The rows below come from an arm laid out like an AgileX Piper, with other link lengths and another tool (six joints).
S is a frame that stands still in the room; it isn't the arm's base.
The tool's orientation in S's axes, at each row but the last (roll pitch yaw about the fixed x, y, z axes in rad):
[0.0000, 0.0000, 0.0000]
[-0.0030, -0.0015, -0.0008]
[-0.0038, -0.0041, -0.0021]
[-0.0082, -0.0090, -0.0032]
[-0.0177, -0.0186, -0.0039]
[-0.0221, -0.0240, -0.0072]
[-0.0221, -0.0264, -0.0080]
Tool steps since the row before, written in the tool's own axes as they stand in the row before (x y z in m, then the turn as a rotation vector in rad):
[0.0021, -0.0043, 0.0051, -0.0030, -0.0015, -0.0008]
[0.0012, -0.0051, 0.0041, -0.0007, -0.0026, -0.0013]
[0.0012, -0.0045, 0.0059, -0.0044, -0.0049, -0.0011]
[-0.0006, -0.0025, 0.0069, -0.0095, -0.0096, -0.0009]
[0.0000, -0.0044, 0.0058, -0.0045, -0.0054, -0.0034]
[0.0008, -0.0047, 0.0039, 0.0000, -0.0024, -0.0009]
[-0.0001, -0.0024, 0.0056, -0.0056, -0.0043, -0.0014]
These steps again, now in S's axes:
[0.0021, -0.0043, 0.0051, -0.0030, -0.0015, -0.0008]
[0.0012, -0.0051, 0.0041, -0.0007, -0.0026, -0.0013]
[0.0012, -0.0045, 0.0059, -0.0044, -0.0049, -0.0011]
[-0.0007, -0.0024, 0.0069, -0.0095, -0.0096, -0.0009]
[-0.0001, -0.0043, 0.0059, -0.0045, -0.0054, -0.0034]
[0.0007, -0.0046, 0.0040, 0.0000, -0.0024, -0.0008]
[-0.0003, -0.0023, 0.0056, -0.0056, -0.0043, -0.0015]

